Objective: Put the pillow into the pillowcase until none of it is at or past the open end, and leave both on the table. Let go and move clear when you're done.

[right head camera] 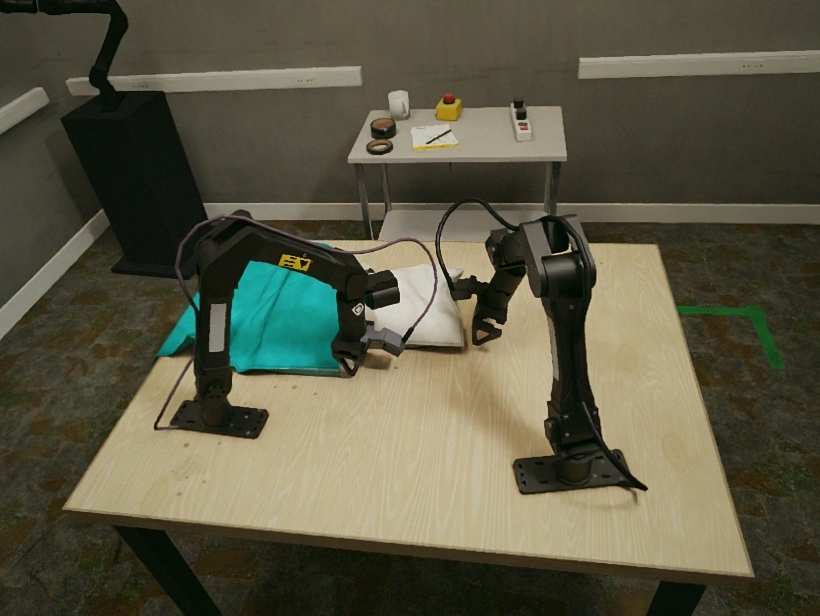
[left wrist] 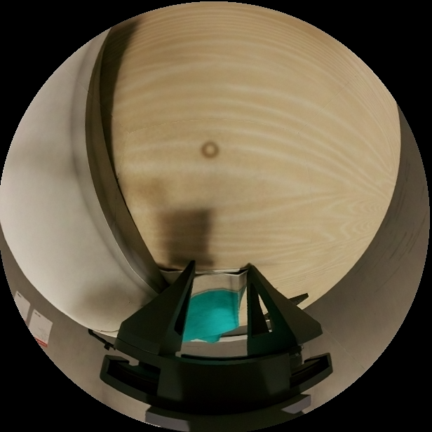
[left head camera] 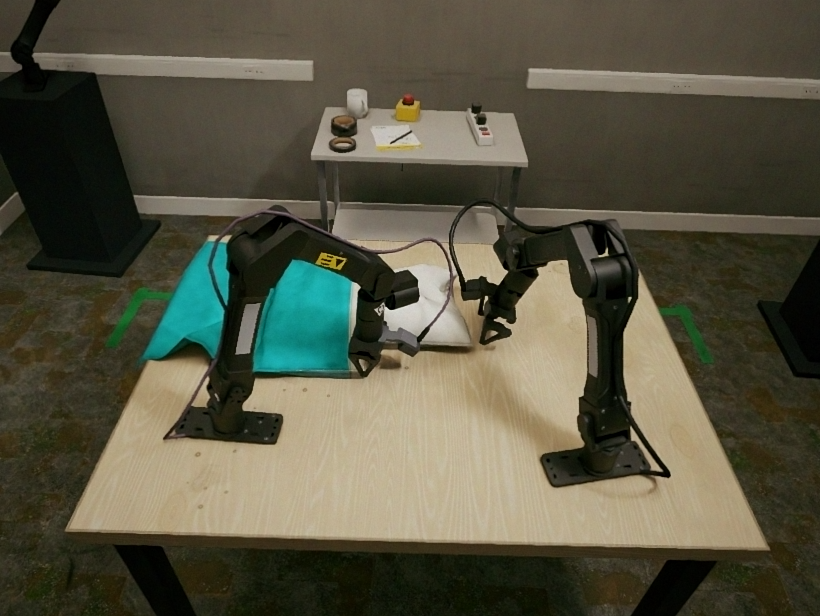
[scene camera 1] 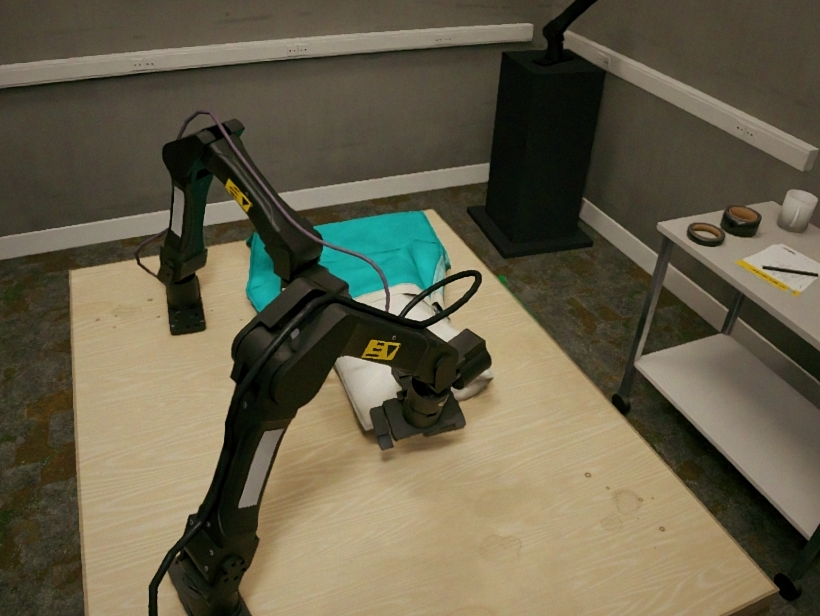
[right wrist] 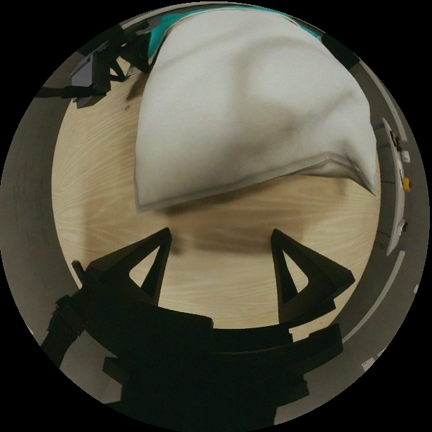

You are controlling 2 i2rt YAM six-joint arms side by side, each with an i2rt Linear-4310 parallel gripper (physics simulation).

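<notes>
The teal pillowcase (left head camera: pixel 308 324) (right head camera: pixel 291 324) (scene camera 1: pixel 377 242) (left wrist: pixel 212 312) lies on the table with its pale-hemmed open end toward the picture's right in both head views. The white pillow (left head camera: pixel 434 311) (right head camera: pixel 427 305) (scene camera 1: pixel 361 387) (left wrist: pixel 45 175) (right wrist: pixel 240 100) is partly inside it, and a large part sticks out of the open end. My left gripper (left head camera: pixel 363 371) (right head camera: pixel 346 368) (left wrist: pixel 222 267) is partly open at the near corner of the open end, its fingers on either side of the hem. My right gripper (left head camera: pixel 489 339) (right head camera: pixel 480 339) (scene camera 1: pixel 424 435) (right wrist: pixel 220 234) is wide open and empty beyond the pillow's outer edge.
A side table (left head camera: pixel 450 153) (right head camera: pixel 490 152) (scene camera 1: pixel 689 248) with a mug (left head camera: pixel 356 102), tape rolls and a power strip stands behind the worktable. A dark pedestal (left head camera: pixel 66 159) (right head camera: pixel 135 179) (scene camera 1: pixel 543 145) stands on the floor at the back.
</notes>
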